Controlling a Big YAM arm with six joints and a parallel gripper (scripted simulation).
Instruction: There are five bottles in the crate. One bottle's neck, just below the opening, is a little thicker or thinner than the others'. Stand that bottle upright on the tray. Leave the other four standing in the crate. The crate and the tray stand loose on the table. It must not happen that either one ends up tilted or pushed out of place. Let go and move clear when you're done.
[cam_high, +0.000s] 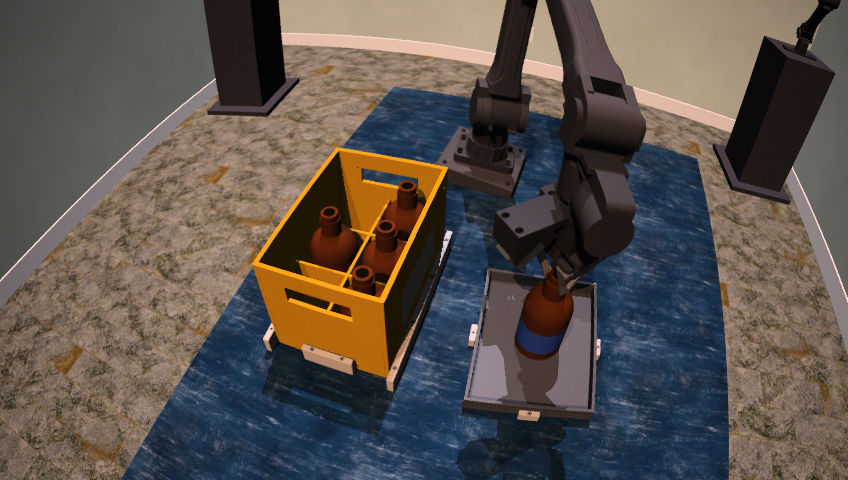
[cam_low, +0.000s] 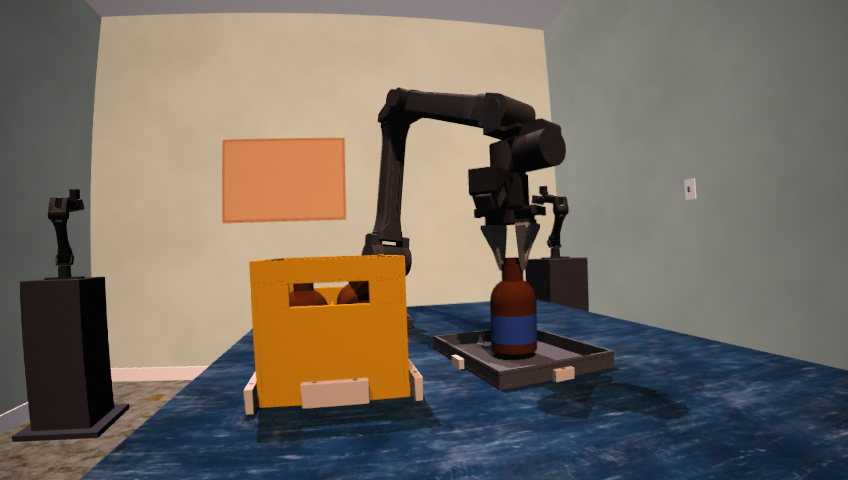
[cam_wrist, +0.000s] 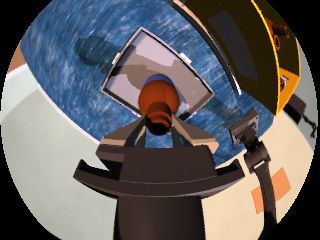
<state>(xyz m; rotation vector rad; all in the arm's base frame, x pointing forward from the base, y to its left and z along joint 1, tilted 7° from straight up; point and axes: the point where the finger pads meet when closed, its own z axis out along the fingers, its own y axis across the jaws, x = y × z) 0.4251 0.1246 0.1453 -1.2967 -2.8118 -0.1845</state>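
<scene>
Right now the dark grey tray is 140 mm below my hand. The rest, counted from my hand: orange crate 40 mm behind, 280 mm to the right, 70 mm below.
</scene>
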